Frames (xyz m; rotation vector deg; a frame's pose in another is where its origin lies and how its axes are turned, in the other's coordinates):
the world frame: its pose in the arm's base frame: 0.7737 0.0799 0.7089 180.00 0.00 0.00
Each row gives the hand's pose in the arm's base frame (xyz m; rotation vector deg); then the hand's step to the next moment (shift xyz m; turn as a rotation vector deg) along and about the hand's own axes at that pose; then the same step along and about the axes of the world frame.
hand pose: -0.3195 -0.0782 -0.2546 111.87 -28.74 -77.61
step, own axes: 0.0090 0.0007 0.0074 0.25 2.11 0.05
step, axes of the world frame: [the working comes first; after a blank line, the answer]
step, axes of the arm's base frame: -0.0034 -0.0088 -0.0069 0.20 -1.62 1.36

-0.0034 0.0088 0.0069 0.20 1.62 -1.36
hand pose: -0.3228 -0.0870 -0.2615 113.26 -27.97 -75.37
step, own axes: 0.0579 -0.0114 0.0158 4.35 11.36 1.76
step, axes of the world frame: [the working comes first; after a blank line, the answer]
step, axes of the arm's base frame: 0.0087 -0.0350 -0.0493 0.98 -11.16 5.05

0.0087 0.0350 0.0493 0.98 11.16 -5.05
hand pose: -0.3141 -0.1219 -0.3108 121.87 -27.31 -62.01
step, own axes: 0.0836 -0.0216 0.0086 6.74 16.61 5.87
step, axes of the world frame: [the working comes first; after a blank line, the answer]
step, axes of the arm's base frame: 0.0421 -0.0380 -0.0657 -1.02 -17.91 5.82

0.0421 0.0380 0.0657 -1.02 17.91 -5.82
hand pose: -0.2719 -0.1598 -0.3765 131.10 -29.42 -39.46
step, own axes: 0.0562 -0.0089 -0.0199 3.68 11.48 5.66
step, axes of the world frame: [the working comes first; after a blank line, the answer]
step, axes of the arm's base frame: 0.0574 -0.0137 -0.0124 -2.44 -12.66 3.34

0.0574 0.0137 0.0124 -2.44 12.66 -3.34
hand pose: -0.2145 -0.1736 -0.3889 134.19 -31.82 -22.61
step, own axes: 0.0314 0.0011 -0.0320 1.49 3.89 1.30
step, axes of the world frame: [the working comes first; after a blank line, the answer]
step, axes of the arm's base frame: 0.0402 0.0016 0.0197 -0.36 -4.07 1.54

0.0402 -0.0016 -0.0197 -0.36 4.07 -1.54
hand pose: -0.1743 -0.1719 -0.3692 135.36 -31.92 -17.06
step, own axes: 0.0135 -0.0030 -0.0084 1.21 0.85 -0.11
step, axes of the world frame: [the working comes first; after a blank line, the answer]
step, axes of the arm's base frame: 0.0158 0.0005 0.0034 0.84 -1.08 0.57

0.0158 -0.0005 -0.0034 0.84 1.08 -0.57
